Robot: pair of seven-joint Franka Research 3 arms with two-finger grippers.
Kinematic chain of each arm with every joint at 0, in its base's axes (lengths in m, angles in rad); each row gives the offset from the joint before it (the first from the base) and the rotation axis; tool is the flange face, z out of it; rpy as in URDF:
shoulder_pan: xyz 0 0 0.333 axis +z
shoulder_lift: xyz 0 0 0 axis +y
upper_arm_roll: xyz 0 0 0.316 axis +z
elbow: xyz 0.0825 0 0 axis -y
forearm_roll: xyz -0.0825 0 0.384 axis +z
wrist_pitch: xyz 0 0 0 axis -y
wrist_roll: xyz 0.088 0 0 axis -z
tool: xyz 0 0 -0.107 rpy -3.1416 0 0
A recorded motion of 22 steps. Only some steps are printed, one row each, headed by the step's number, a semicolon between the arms.
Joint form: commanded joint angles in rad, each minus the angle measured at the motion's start. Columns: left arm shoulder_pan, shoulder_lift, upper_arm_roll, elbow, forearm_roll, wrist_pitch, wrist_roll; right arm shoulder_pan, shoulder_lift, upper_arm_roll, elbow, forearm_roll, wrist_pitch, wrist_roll.
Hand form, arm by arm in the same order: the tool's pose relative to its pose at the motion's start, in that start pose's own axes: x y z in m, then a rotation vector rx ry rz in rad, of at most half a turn. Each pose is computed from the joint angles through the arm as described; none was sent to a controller.
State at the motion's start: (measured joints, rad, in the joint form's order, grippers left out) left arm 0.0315 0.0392 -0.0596 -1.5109 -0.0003 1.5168 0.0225; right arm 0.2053 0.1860 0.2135 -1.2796 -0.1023 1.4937 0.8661
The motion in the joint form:
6: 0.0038 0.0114 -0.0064 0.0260 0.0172 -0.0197 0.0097; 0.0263 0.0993 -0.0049 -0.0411 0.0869 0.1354 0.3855
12: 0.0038 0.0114 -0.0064 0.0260 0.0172 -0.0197 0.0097; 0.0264 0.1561 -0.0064 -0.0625 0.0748 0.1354 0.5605
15: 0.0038 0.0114 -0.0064 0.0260 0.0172 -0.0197 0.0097; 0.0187 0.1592 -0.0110 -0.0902 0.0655 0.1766 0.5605
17: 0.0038 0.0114 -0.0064 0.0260 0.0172 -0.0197 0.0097; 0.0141 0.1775 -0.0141 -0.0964 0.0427 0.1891 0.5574
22: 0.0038 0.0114 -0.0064 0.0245 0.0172 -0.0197 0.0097; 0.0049 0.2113 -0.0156 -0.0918 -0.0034 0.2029 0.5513
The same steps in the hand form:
6: 0.0015 -0.0008 -0.0041 0.0161 -0.0055 0.0111; 0.0075 -0.0451 0.0682 0.0496 -0.0946 0.3600
12: 0.0015 -0.0008 -0.0041 0.0161 -0.0055 0.0111; 0.0145 -0.0522 0.1154 -0.0306 -0.1293 0.5329
15: 0.0015 -0.0008 -0.0041 0.0161 -0.0055 0.0111; 0.0216 -0.0497 0.1278 -0.0253 -0.1160 0.5437
17: 0.0015 -0.0008 -0.0041 0.0161 -0.0055 0.0111; 0.0288 -0.0482 0.1424 -0.0444 -0.1025 0.5445
22: 0.0015 -0.0008 -0.0034 0.0161 -0.0070 0.0111; 0.0418 -0.0459 0.1623 -0.0743 -0.0726 0.5412

